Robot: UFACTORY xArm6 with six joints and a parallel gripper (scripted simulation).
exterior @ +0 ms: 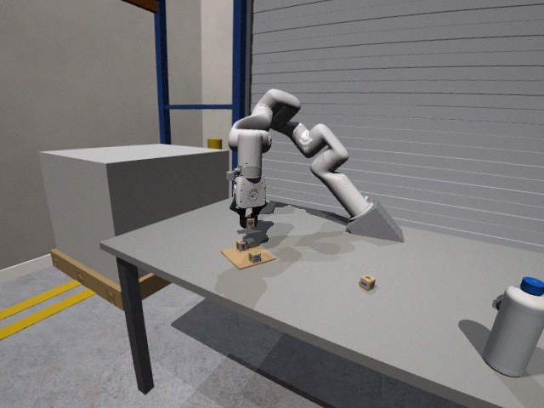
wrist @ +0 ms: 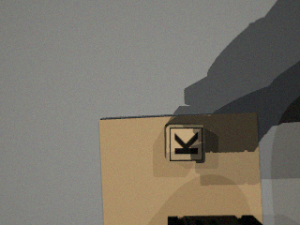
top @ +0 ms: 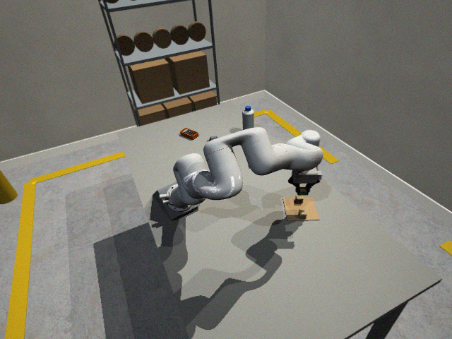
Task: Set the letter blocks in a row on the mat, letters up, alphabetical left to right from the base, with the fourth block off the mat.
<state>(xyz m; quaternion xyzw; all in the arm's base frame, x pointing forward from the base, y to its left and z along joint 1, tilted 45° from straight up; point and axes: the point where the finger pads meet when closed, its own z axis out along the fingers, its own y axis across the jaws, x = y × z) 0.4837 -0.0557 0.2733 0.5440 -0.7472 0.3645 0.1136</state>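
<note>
Now: the mat 12 cm below my hand. Also, from my hand: orange meter: 86 cm to the left, 30 cm behind, 11 cm below; white bottle: 70 cm to the left, 5 cm ahead, 3 cm below; dark object: 73 cm to the left, 19 cm behind, 11 cm below.
</note>
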